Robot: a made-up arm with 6 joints.
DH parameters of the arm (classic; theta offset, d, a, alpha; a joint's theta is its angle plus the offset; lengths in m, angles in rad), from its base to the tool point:
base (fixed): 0.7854 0 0.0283 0
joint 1: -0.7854 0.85 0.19 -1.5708
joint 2: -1.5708 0 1 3.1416
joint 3: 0 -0.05 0.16 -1.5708
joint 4: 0 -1.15 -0.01 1.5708
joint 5: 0 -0.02 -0.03 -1.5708
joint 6: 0.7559 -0.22 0 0.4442
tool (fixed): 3.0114 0 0 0
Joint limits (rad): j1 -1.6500..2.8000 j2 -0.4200..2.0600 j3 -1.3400..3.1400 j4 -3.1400..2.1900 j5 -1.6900..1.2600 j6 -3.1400..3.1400
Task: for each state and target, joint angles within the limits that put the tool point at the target. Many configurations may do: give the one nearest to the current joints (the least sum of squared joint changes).
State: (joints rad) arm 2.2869 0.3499 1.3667 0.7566 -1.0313 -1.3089
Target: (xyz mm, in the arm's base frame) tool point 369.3 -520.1 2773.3
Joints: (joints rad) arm 1.9975 -0.1330 2.0967 0.7561 -1.3826 -1.3089
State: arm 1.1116 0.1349 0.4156 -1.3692 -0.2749 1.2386
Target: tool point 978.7 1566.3 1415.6
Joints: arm 0.9310 0.3226 -0.0766 -1.3273 -0.2932 1.2386
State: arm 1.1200 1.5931 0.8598 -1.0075 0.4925 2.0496
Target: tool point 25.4 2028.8 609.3
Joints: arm 1.5659 0.8718 0.0200 -1.0359 0.4796 2.0496
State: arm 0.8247 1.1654 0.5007 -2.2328 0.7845 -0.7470
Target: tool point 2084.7 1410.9 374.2
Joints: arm 0.5919 1.6030 1.1640 -2.1810 0.3827 -0.7470
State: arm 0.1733 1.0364 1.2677 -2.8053 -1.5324 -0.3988
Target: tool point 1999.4 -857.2 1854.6
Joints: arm -0.4598 1.0957 1.2371 -2.8734 -1.4347 -0.3988
